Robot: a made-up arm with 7 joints.
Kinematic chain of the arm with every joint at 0, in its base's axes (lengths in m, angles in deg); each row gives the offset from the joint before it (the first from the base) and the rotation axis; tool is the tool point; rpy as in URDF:
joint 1: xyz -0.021 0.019 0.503 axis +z
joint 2: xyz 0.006 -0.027 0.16 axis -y
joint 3: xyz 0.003 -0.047 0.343 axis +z
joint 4: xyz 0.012 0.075 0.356 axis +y
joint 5: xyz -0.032 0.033 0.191 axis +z
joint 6: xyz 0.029 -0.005 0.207 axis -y
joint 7: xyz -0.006 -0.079 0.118 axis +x
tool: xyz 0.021 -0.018 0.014 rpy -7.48 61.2 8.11
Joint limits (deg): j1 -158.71..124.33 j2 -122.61..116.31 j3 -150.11..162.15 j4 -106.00..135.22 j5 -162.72..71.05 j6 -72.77..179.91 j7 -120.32..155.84
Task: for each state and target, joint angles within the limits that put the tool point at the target. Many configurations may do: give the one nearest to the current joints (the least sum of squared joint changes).
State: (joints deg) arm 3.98 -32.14 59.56 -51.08 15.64 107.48 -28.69
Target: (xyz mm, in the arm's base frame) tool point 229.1 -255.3 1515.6
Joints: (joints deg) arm 11.77 -26.75 46.39 -49.95 14.16 113.48 -29.38
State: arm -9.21 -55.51 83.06 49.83 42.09 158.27 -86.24
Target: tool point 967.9 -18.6 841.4
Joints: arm -5.50 -78.39 79.77 32.83 33.81 132.62 -87.44
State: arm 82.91 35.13 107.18 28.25 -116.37 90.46 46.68
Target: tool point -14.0 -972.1 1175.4
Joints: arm 89.79 48.98 109.24 31.18 -118.48 94.35 46.39
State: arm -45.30 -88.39 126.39 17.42 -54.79 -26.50 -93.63
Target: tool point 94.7 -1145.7 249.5
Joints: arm -78.86 -109.14 126.70 1.65 -61.24 -9.34 -88.83
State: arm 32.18 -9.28 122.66 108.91 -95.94 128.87 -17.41
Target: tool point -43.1 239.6 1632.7
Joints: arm 36.66 -23.06 105.77 74.48 -83.34 107.81 -14.50
